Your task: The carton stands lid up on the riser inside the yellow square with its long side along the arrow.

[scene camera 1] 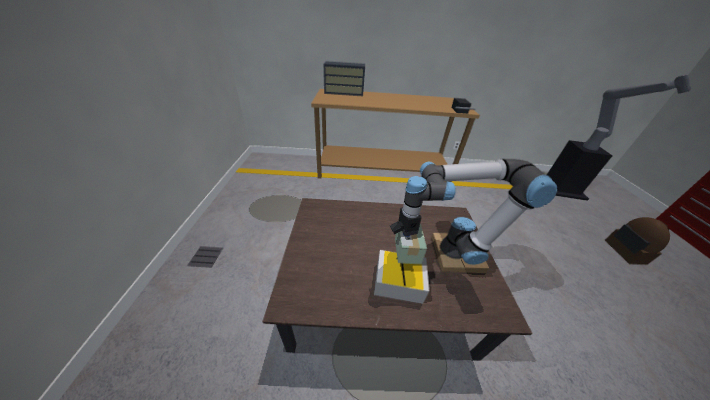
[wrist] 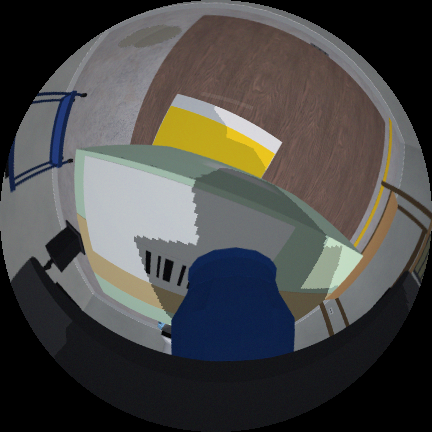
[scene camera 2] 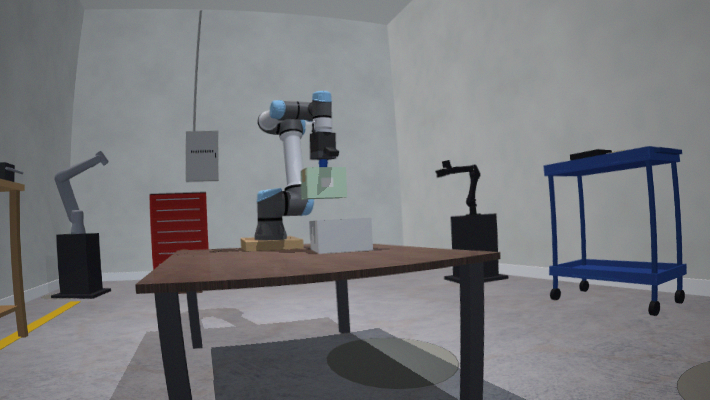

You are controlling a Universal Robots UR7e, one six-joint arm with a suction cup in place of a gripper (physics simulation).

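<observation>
The pale green carton (scene camera 1: 419, 256) (scene camera 2: 340, 182) (wrist: 310, 255) hangs from my suction cup (scene camera 1: 408, 236) (scene camera 2: 323, 163) (wrist: 232, 270). The cup is on its top face, which has tan tape and a barcode label. The carton looks level. In scene camera 2, a gap shows between its underside and the light grey riser (scene camera 1: 400, 295) (scene camera 2: 345, 235) (wrist: 195, 105). In scene camera 1 it overlaps the back part of the yellow square (scene camera 1: 390, 272) (wrist: 190, 127) and covers the head of the black arrow (scene camera 1: 404, 275). Its long side looks roughly parallel to the arrow.
The riser stands on the brown table (scene camera 1: 330, 260) (scene camera 2: 320, 265) (wrist: 300, 90). The arm's wooden base plate (scene camera 1: 452, 266) (scene camera 2: 250, 244) is beside it. A wooden workbench (scene camera 1: 395, 102) stands behind the table, and a blue cart (scene camera 2: 617, 272) stands apart on the floor.
</observation>
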